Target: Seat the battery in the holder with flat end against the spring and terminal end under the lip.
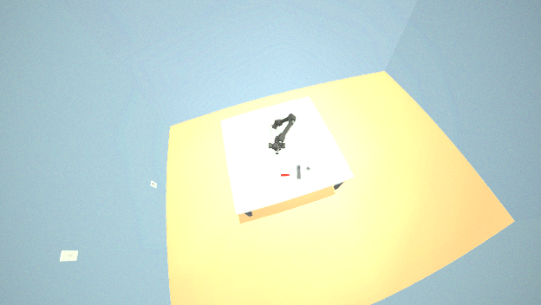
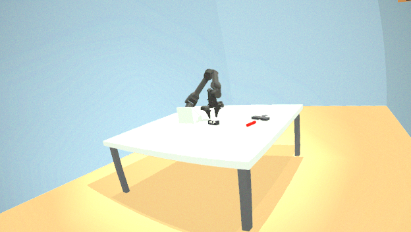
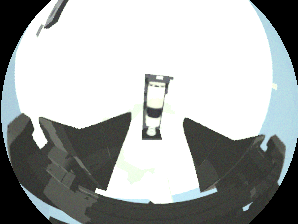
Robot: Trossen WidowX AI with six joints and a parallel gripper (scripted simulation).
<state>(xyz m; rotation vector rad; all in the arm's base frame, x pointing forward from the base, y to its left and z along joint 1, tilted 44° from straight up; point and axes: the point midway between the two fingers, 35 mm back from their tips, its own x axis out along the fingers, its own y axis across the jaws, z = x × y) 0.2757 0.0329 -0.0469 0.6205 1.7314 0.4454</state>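
Right now the battery is 30 mm below my gripper tip and 10 mm ahead of it.
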